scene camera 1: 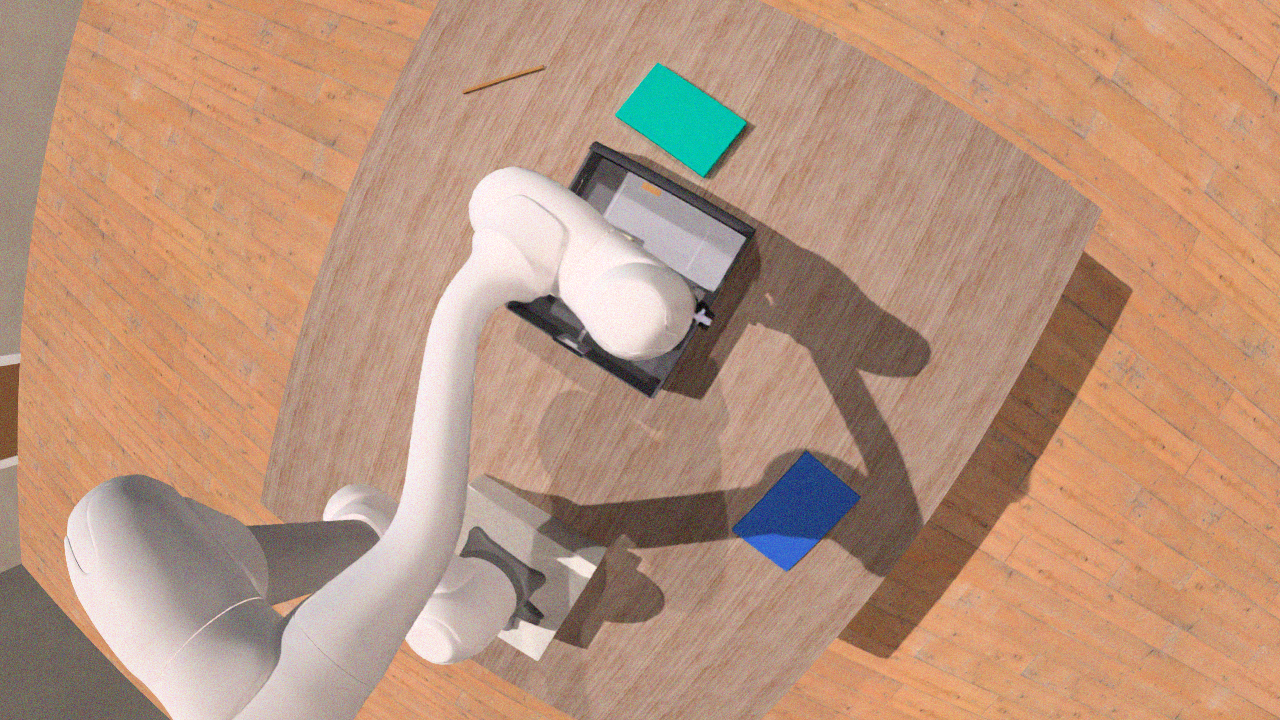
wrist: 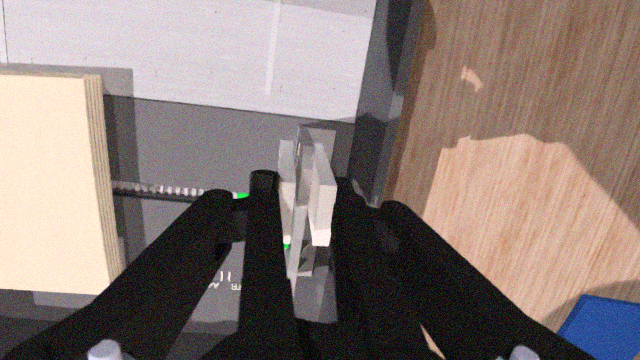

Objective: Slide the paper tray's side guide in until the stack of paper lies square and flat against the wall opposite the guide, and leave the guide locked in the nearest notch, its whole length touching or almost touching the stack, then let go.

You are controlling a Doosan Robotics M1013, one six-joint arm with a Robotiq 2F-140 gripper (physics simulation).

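Frame: origin at the arm's base, x ahead, y left, z up, level; metres.
Where they show: gripper, between the fingertips: (wrist: 299, 164); arm's base, origin of its link: (scene camera 1: 492, 579).
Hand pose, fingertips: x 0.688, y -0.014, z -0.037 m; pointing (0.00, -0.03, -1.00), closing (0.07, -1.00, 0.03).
Things, the pixels of their centre, and the offset from my fingertips. "*": a spot on its surface instead.
- dark paper tray, middle of its body: (wrist: 119, 161) (scene camera 1: 627, 267) dz +0.000, dx -0.014, dy +0.109 m
- paper, middle of its body: (wrist: 31, 188) dz -0.016, dx -0.049, dy +0.176 m
- clear grey side guide, middle of its body: (wrist: 279, 220) dz -0.004, dx -0.042, dy +0.006 m
- notched track, a spot on its surface: (wrist: 170, 190) * dz -0.039, dx -0.047, dy +0.087 m
- teal block, middle of its body: (scene camera 1: 680, 118) dz -0.038, dx +0.263, dy +0.182 m
- blue block, middle of its body: (scene camera 1: 796, 514) dz -0.043, dx -0.227, dy -0.400 m
- thin brown stick, middle of its body: (scene camera 1: 502, 79) dz -0.044, dx +0.170, dy +0.537 m
The dark paper tray (scene camera 1: 671, 186) (wrist: 370, 150) stands on the table, partly covered by my arm in the scene view. In the wrist view, the cream stack of paper (wrist: 47, 185) lies flat at the left, its left side outside the view. The clear grey side guide (wrist: 301, 200) stands upright near the tray's right wall, with a wide gap between it and the stack. My gripper (wrist: 299, 164) is shut on the guide, one pale pad on each side. A notched track (wrist: 170, 190) runs across the gap. Whether the guide is locked in a notch is hidden.
A teal block (scene camera 1: 682, 120) lies behind the tray. A blue block (scene camera 1: 796, 510) (wrist: 605, 325) lies at the front right. A thin brown stick (scene camera 1: 503, 79) lies at the back left. A pale plate (scene camera 1: 537, 640) is at the front, beside my arm.
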